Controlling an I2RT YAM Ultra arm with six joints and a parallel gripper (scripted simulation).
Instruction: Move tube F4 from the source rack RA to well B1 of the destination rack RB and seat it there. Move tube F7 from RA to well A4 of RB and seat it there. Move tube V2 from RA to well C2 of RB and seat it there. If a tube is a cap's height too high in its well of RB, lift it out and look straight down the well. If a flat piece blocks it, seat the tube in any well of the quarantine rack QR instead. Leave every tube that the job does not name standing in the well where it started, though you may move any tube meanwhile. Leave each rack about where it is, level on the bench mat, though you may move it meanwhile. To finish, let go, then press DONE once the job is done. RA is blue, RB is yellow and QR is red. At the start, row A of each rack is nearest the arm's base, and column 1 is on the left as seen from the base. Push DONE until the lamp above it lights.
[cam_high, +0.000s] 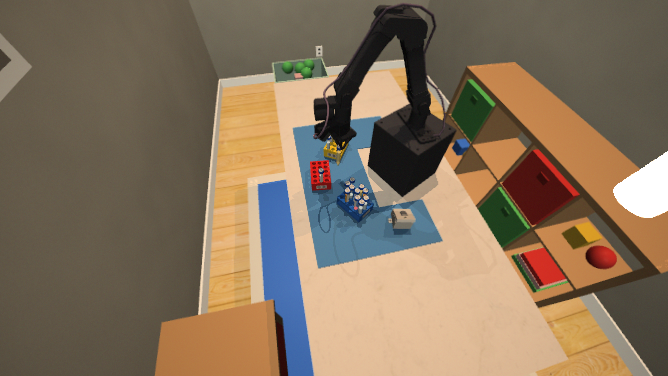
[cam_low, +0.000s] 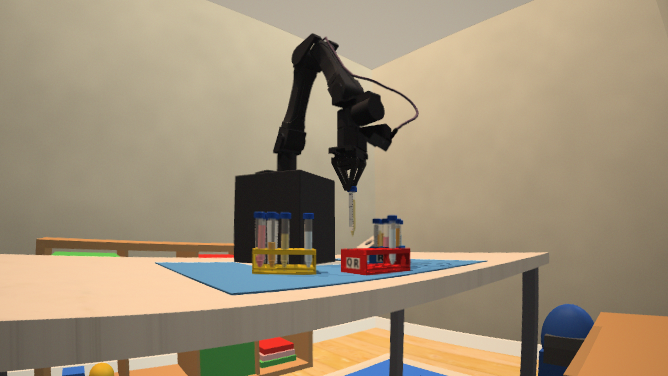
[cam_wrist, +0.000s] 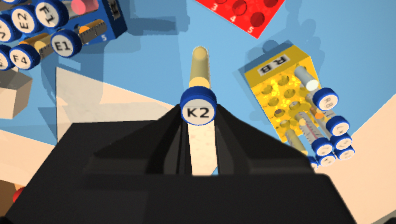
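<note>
Now: the tube 1 cm ahead of my hand and 6 cm below it. From my hand the other things lie so: red rack (9 cm ahead, 1 cm to the right, 17 cm below); tube R8 (1 cm ahead, 14 cm to the right, 13 cm below); rack RB (4 cm behind, 16 cm to the right, 17 cm below).
</note>
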